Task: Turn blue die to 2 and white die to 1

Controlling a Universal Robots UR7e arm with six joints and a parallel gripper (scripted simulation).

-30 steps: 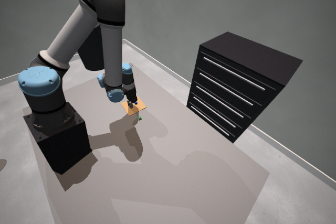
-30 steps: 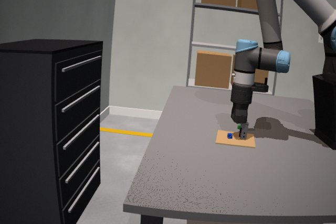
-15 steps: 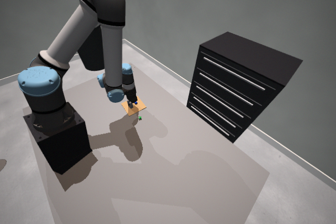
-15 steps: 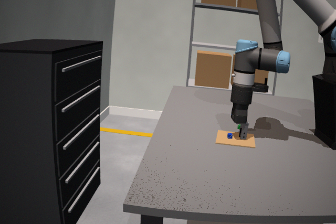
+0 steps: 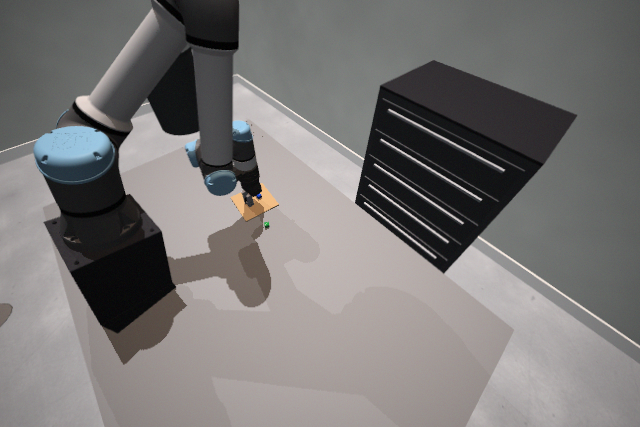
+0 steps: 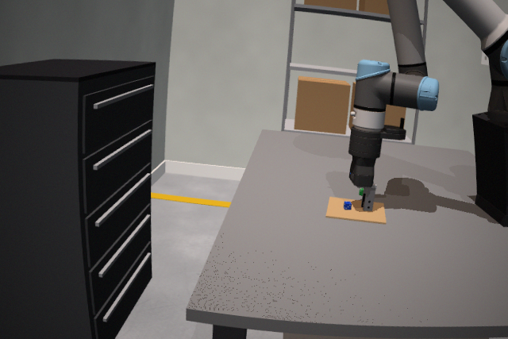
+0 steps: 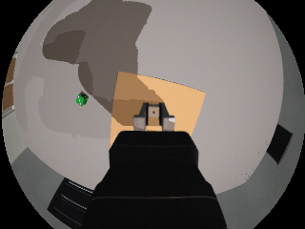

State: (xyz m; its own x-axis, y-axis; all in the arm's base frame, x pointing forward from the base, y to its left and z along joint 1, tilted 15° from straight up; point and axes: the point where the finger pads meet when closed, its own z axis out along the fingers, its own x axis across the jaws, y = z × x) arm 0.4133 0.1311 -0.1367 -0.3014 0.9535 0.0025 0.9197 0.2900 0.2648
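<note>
My gripper is now 1 cm above the white die. Also, from my hand: orange mat (2 cm below, 2 cm ahead, 1 cm to the left); green die (12 cm to the right, 2 cm below, 2 cm ahead); blue die (5 cm ahead, 2 cm to the left, 1 cm below).
</note>
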